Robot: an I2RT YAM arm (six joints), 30 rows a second.
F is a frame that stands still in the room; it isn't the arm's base.
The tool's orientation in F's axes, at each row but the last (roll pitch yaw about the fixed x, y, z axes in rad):
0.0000 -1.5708 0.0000
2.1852 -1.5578 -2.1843
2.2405 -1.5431 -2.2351
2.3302 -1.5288 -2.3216
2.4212 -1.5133 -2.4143
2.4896 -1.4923 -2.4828
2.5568 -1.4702 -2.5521
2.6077 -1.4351 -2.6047
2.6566 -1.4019 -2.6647
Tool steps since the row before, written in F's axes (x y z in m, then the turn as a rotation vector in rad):
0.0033 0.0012 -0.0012 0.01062 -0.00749 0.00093
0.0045 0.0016 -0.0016 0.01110 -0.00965 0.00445
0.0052 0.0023 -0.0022 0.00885 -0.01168 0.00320
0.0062 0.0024 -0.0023 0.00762 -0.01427 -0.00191
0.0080 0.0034 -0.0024 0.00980 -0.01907 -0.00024
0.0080 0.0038 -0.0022 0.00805 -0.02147 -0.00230
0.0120 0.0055 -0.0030 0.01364 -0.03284 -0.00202
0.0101 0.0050 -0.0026 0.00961 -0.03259 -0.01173
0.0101 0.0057 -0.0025 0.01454 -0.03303 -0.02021
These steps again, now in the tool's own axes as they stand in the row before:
-0.0012 0.0012 -0.0033 0.00093 -0.00749 -0.01062
-0.0017 0.0016 -0.0045 0.00447 -0.00961 -0.01112
-0.0023 0.0022 -0.0052 0.00330 -0.01166 -0.00884
-0.0025 0.0023 -0.0062 -0.00169 -0.01439 -0.00744
-0.0029 0.0032 -0.0079 0.00007 -0.01914 -0.00966
-0.0029 0.0036 -0.0079 -0.00176 -0.02162 -0.00778
-0.0043 0.0052 -0.0117 -0.00131 -0.03300 -0.01335
-0.0041 0.0047 -0.0097 -0.01048 -0.03339 -0.00821
-0.0044 0.0055 -0.0095 -0.01955 -0.03448 -0.01183

